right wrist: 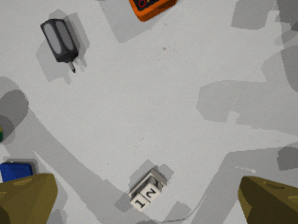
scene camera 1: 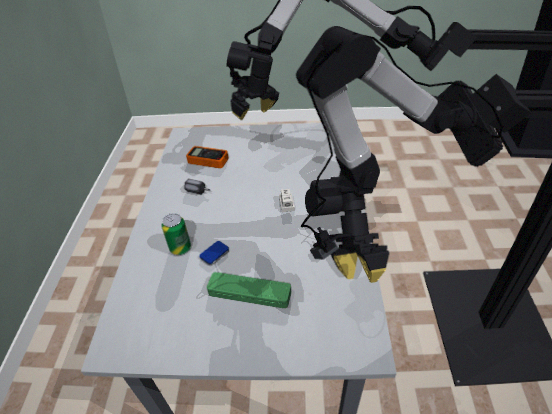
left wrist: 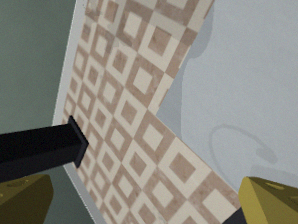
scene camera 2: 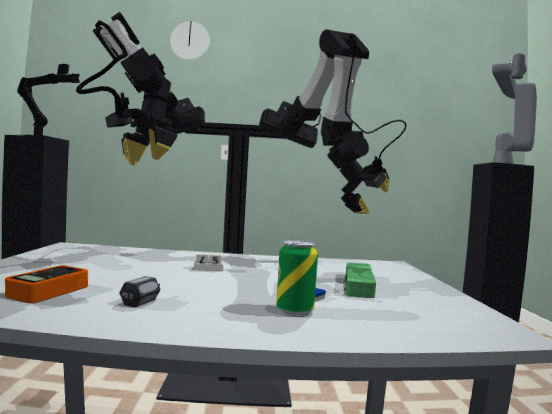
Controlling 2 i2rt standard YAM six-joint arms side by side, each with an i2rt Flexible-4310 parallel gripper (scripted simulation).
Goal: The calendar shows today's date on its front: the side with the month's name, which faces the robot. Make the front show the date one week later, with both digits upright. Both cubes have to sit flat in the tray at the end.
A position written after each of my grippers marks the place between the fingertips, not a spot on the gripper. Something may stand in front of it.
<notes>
In view: my left gripper (scene camera 1: 361,280), my right gripper (scene camera 2: 143,162), a green box (scene camera 1: 240,288) and a dark grey object (scene camera 2: 134,293).
The green box is seen too in scene camera 2 (scene camera 2: 360,280). The dark grey object shows as well in the right wrist view (right wrist: 55,31). My left gripper is seen too in the left wrist view (left wrist: 146,184) and in scene camera 2 (scene camera 2: 377,202). The right wrist view does not show the green box: it is out of frame. The left wrist view misses the green box: it is out of frame.
</notes>
